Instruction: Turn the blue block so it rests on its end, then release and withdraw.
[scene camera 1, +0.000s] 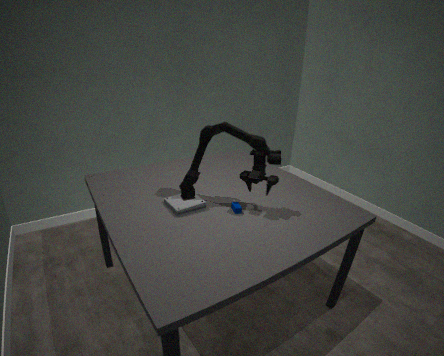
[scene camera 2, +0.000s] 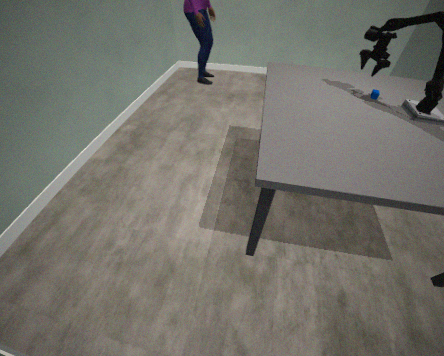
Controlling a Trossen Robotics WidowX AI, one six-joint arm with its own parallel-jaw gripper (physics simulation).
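Observation:
The blue block (scene camera 1: 236, 207) (scene camera 2: 375, 94) is small and rests on the grey table (scene camera 1: 225, 260) (scene camera 2: 320, 145), near the arm's base. It appears to lie flat, with its longer side running roughly toward scene camera 1, but it is too small to tell for certain. My gripper (scene camera 1: 259, 192) (scene camera 2: 368, 71) is open and empty, with its fingers pointing down. It hangs above the table, clear of the block. In scene camera 1 it is up and to the right of the block; in scene camera 2 it is up and slightly to the left.
The arm stands on a pale base plate (scene camera 1: 175, 205) (scene camera 2: 411, 108), beside the block on the side away from the gripper. The arm's shadow falls across the table around the block. A person (scene camera 2: 204, 42) in a purple top and blue trousers stands on the floor beyond the table.

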